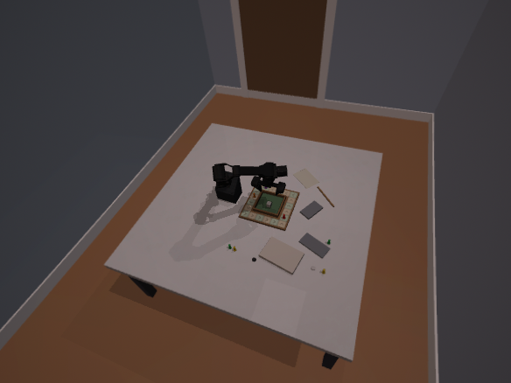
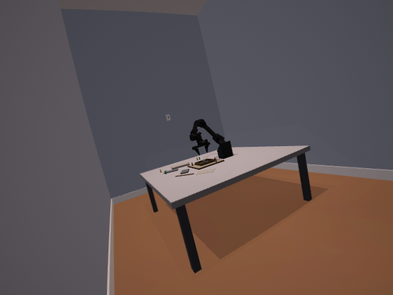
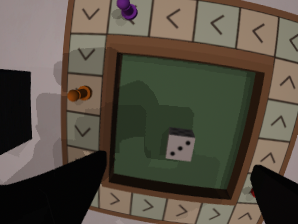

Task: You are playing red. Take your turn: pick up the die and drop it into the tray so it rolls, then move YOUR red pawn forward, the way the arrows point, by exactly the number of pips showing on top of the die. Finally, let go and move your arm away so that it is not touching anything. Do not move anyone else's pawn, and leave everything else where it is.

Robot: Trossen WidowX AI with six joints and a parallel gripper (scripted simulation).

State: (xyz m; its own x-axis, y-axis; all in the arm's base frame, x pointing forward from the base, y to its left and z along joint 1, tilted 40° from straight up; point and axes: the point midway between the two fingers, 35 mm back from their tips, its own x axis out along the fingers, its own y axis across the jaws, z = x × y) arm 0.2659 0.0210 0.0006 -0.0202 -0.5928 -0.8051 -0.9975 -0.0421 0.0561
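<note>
The red pawn lies 12 cm ahead of my gripper tip, 7 cm to the right of it and 8 cm below it. Round my gripper tip: green felt tray 10 cm below; then wooden stick 30 cm ahead, 17 cm to the left, 10 cm below; then die 1 cm ahead, 2 cm to the right, 8 cm below.
</note>
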